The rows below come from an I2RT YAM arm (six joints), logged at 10 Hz.
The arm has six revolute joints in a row. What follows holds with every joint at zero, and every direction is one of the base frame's.
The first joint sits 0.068 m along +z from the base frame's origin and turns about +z.
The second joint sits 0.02 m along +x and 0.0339 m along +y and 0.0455 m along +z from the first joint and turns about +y.
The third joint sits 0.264 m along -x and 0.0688 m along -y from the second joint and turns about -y.
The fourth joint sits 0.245 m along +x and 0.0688 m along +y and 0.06 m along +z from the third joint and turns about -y.
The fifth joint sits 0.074 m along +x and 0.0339 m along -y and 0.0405 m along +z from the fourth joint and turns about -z.
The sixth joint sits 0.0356 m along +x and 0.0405 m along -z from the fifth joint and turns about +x.
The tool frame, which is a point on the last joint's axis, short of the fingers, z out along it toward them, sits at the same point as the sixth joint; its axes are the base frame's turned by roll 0, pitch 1.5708 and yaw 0 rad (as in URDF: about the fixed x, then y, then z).
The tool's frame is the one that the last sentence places.
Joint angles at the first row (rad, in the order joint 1, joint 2, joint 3, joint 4, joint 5, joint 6):
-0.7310 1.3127 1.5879 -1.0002 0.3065 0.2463
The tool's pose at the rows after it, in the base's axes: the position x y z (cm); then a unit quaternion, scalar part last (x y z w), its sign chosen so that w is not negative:
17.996 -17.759 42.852 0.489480 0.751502 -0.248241 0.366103
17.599 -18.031 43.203 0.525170 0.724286 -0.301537 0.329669
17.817 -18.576 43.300 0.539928 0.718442 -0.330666 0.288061
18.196 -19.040 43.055 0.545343 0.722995 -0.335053 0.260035
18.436 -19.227 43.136 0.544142 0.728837 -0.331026 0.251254
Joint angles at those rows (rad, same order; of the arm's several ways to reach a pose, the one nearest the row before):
-0.7309 1.3175 1.6142 -1.0005 0.3464 0.2621
-0.7302 1.3429 1.6595 -1.0688 0.4963 0.3056
-0.7304 1.3950 1.7238 -1.1552 0.5796 0.3267
-0.7317 1.4365 1.7640 -1.2151 0.5998 0.3418
-0.7317 1.4584 1.7934 -1.2444 0.5925 0.3421

